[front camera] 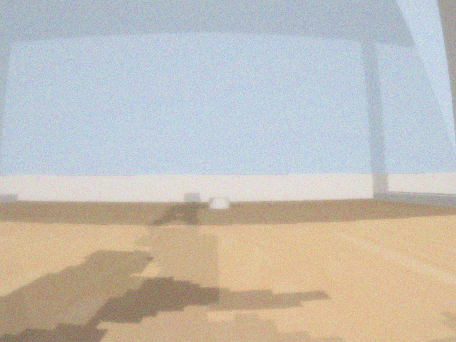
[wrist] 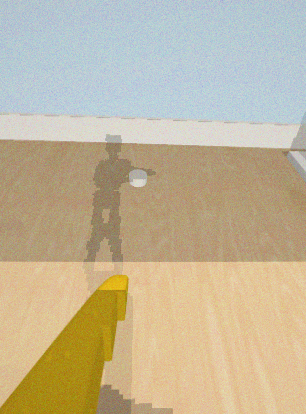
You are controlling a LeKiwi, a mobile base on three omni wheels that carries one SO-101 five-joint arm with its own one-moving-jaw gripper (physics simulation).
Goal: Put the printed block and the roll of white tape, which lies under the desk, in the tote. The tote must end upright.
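Frame: origin at the arm's base, x left, y back, z up, level; metres.
Where they show: hand at its tool point: (wrist: 127, 291).
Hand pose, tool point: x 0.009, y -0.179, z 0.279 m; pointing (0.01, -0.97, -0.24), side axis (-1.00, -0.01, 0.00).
Things, the pixels of their top centre, and the offset from my tool point. "pt": a spot on its surface instead.
- white tape at its top centre: (front camera: 219, 197) (wrist: 138, 174) dx +0.032, dy -0.506, dz -0.344 m
- white baseboard at a spot on its surface: (front camera: 300, 187) pt dx -0.226, dy -0.733, dz -0.325 m
The roll of white tape (front camera: 219, 203) (wrist: 138, 178) lies on the shaded floor under the desk, near the foot of the back wall. In the wrist view it is above and slightly right of the jaw tip, well beyond it. My gripper shows in the wrist view as one notched yellow jaw (wrist: 115, 300); the moving jaw is out of the picture, so the gripper is fully open, with nothing against the jaw. The printed block and the tote do not show in either view.
A white baseboard (front camera: 300, 187) (wrist: 200, 134) runs along the pale blue wall (front camera: 200, 100) (wrist: 150, 60). A grey desk foot bar (front camera: 425, 198) (wrist: 299, 165) lies at the right. The arm's shadow falls over the wooden floor towards the tape.
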